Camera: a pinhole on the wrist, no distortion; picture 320 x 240 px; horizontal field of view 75.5 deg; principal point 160.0 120.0 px. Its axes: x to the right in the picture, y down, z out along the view. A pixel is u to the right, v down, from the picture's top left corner.
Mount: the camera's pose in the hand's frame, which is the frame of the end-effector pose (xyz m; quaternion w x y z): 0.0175 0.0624 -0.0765 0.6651 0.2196 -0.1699 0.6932
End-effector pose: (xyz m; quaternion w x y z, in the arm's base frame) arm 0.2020 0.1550 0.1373 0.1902 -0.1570 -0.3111 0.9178
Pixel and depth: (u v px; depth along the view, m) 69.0 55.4 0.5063
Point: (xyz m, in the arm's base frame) 0.0149 0.4205 0.5127
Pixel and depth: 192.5 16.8 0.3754
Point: -0.0900 0.1801 0.3432
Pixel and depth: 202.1 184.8 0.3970
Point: 0.1654 0.0254 0.4386
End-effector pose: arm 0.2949 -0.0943 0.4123 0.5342 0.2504 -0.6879 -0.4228
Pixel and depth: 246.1 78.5 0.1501
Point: 0.2037 -0.0952 0.4691
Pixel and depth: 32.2 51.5 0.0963
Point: 0.3002 -0.1686 0.4132
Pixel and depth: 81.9 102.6 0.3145
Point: 0.1334 -0.2163 0.2682
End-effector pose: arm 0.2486 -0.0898 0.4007 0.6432 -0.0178 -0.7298 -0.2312
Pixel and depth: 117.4 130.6 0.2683
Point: 0.0897 -0.1661 0.3773
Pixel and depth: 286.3 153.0 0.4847
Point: -0.1901 0.1435 0.3591
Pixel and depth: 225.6 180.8 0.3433
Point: -0.0099 -0.0028 0.3171
